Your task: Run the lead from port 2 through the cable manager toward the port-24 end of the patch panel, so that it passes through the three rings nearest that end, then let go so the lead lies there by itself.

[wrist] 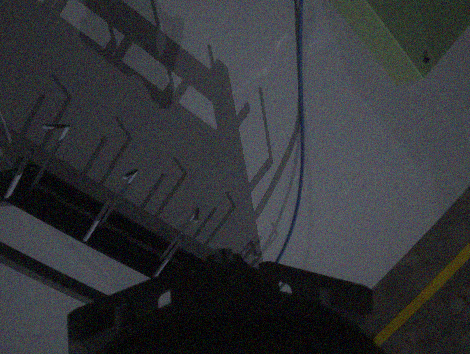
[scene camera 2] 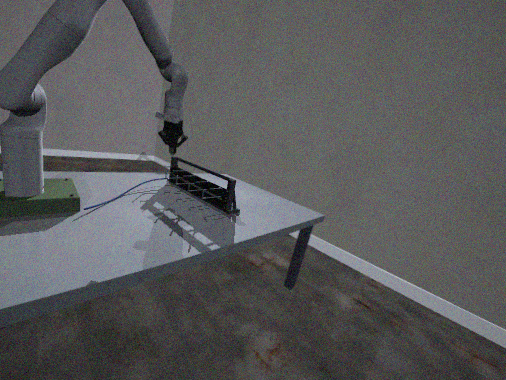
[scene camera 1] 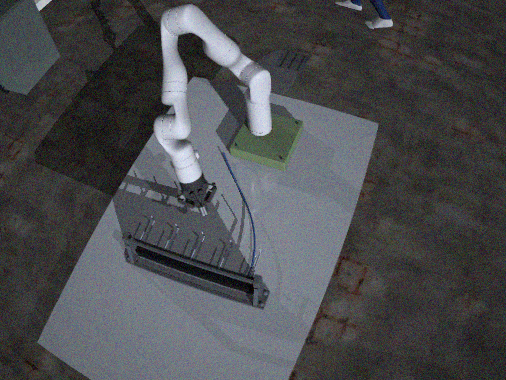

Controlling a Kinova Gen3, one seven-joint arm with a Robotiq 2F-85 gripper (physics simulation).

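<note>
The black patch panel [scene camera 1: 191, 269] [scene camera 2: 203, 185] [wrist: 89, 219] stands on the table with its thin cable-manager rings [scene camera 1: 173, 231] [wrist: 175, 242] sticking out behind it. The blue lead [scene camera 1: 245, 201] [scene camera 2: 119, 194] [wrist: 300, 140] comes from the panel's right end in scene camera 1 and curves loosely over the table toward the green base. It passes through no ring that I can make out. My gripper [scene camera 1: 203, 211] [scene camera 2: 172, 151] [wrist: 223, 260] is shut and empty. It hangs above the table behind the panel's middle, well to the left of the lead.
The arm stands on a green base [scene camera 1: 268, 143] [scene camera 2: 70, 194] at the back of the grey table [scene camera 1: 327, 170] [scene camera 2: 274, 215]. Dark shadows of the panel and the arm lie across the table. A person's feet [scene camera 1: 380, 22] show on the floor beyond the table.
</note>
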